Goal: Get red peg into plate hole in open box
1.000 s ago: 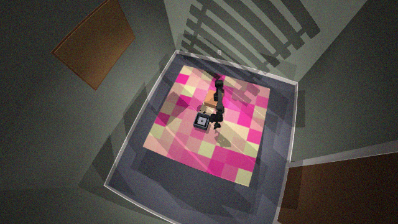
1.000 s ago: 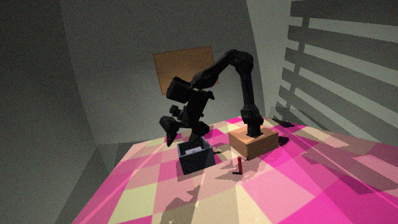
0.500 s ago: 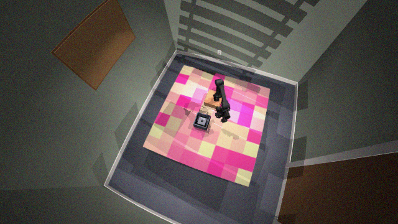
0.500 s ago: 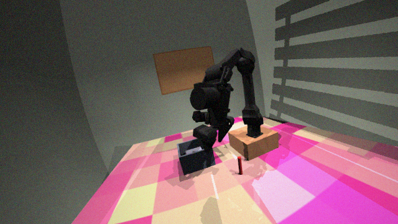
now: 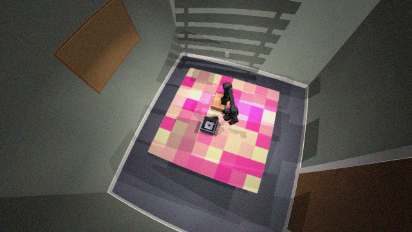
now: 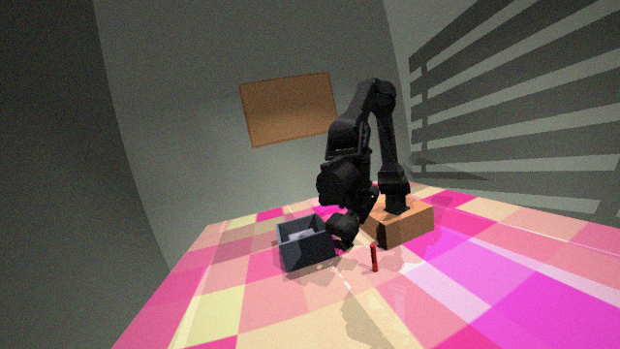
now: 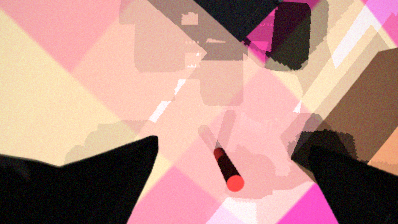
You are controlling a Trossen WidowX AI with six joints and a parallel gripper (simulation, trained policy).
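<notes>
Now: gripper tip 70 mm above the red peg, 30 mm to the right of it and 30 mm past it. From my gripper tip the other things lie so: grey box: 190 mm to the right, 90 mm below, 80 mm ahead; pale plate: 190 mm to the right, 80 mm ahead, 70 mm below.
</notes>
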